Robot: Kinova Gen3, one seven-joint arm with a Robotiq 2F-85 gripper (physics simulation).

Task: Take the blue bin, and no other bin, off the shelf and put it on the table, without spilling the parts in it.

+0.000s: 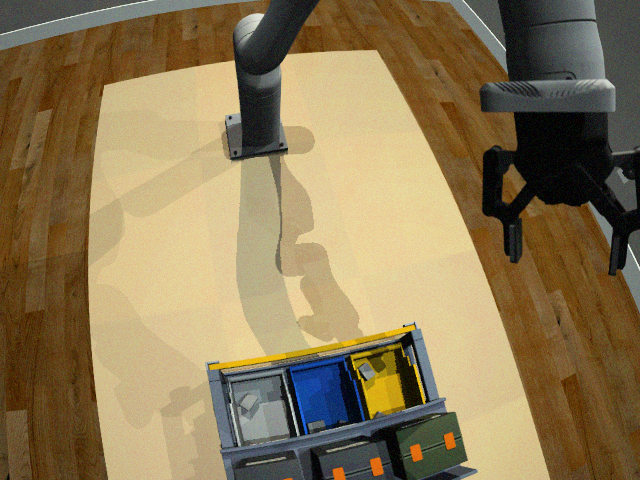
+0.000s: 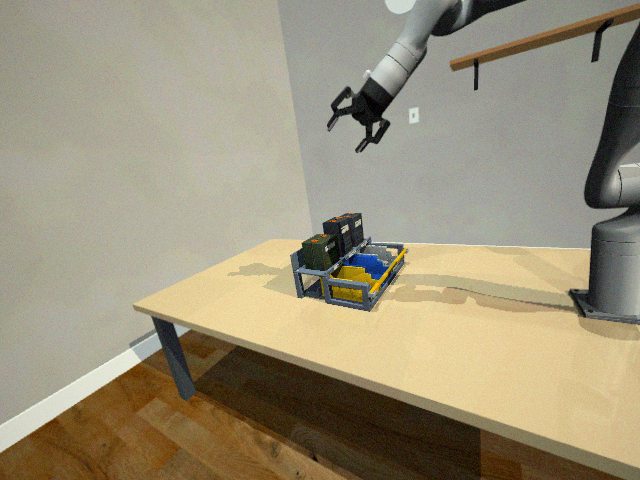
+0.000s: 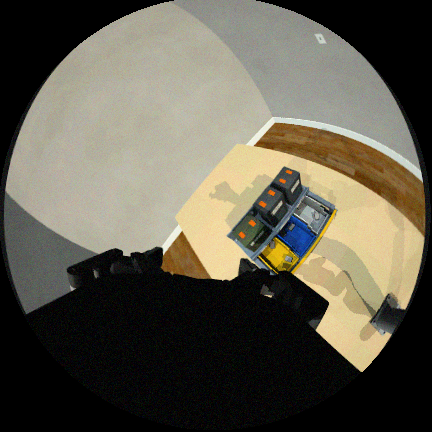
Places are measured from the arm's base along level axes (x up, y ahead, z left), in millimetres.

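Pixels of known places: gripper, fingertip midpoint: [image 1: 562, 265] [image 2: 342, 141] [image 3: 200, 262]; arm's base at its link origin: [image 1: 261, 131] [image 2: 615, 305].
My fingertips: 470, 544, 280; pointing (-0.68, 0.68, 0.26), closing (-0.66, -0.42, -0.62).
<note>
Ahead of a thing's pixels: the offset from my fingertips to its top centre, as dx, dy, dz. "spot": to the spot under its first point. Level surfaces: height alone.
The blue bin @[-403, +86, -160] [image 1: 325, 392] [image 2: 370, 264] [image 3: 297, 236] stands upright in the lower front row of the shelf @[spot: -399, +30, +18] [image 1: 428, 365] [image 2: 366, 299], between the grey bin @[-403, +106, -270] [image 1: 266, 418] [image 3: 311, 214] and the yellow bin @[-403, +68, -49] [image 1: 385, 390] [image 2: 348, 281] [image 3: 278, 253]. Grey parts @[spot: -460, +121, -179] [image 1: 316, 425] lie in the blue bin at the end nearer the shelf's raised row. The shelf stands on the table @[dx -484] [image 1: 413, 232] [image 2: 465, 361] [image 3: 360, 230]. My gripper [image 1: 563, 264] [image 2: 344, 139] [image 3: 200, 262] is open and empty, high above the shelf and tilted, well apart from the blue bin.
A green case @[-285, +164, -32] [image 1: 431, 446] [image 2: 319, 252] [image 3: 250, 231] and two dark cases stand on the shelf's raised row behind the bins. A yellow bar @[-419, -16, -177] [image 1: 310, 351] [image 2: 387, 273] runs along the shelf's front. The arm's base [image 1: 261, 144] stands on the table. A wooden wall shelf [image 2: 537, 41] hangs behind.
</note>
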